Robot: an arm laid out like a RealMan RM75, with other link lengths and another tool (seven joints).
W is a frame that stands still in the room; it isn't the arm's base.
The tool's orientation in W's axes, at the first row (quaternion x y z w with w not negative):
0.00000, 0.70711, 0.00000, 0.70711
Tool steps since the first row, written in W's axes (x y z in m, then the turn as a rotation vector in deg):
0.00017, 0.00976, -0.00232, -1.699, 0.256, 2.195
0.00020, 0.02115, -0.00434, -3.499, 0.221, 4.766
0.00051, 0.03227, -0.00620, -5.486, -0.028, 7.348
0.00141, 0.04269, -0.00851, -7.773, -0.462, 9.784
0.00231, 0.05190, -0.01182, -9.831, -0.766, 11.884
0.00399, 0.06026, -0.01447, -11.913, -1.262, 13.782
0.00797, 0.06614, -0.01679, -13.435, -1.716, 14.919
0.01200, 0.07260, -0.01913, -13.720, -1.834, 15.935
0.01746, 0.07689, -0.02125, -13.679, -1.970, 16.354
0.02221, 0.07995, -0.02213, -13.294, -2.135, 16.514
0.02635, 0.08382, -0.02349, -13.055, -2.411, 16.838
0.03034, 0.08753, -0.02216, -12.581, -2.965, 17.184
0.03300, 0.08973, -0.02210, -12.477, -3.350, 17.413
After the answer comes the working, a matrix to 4 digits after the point.
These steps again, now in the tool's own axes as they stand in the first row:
0.00232, 0.00976, 0.00017, -2.195, 0.256, -1.699
0.00434, 0.02115, 0.00020, -4.766, 0.221, -3.499
0.00620, 0.03227, 0.00051, -7.348, -0.028, -5.486
0.00851, 0.04269, 0.00141, -9.784, -0.462, -7.773
0.01182, 0.05190, 0.00231, -11.884, -0.766, -9.831
0.01447, 0.06026, 0.00399, -13.782, -1.262, -11.913
0.01679, 0.06614, 0.00797, -14.919, -1.716, -13.435
0.01913, 0.07260, 0.01200, -15.935, -1.834, -13.720
0.02125, 0.07689, 0.01746, -16.354, -1.970, -13.679
0.02213, 0.07995, 0.02221, -16.514, -2.135, -13.294
0.02349, 0.08382, 0.02635, -16.838, -2.411, -13.055
0.02216, 0.08753, 0.03034, -17.184, -2.965, -12.581
0.02210, 0.08973, 0.03300, -17.413, -3.350, -12.477

The tool's axes in the first row as the columns of a matrix, in W's axes (rounded; the answer above uses it unrounded):
0.0000, 0.0000, 1.0000
0.0000, 1.0000, 0.0000
-1.0000, 0.0000, 0.0000

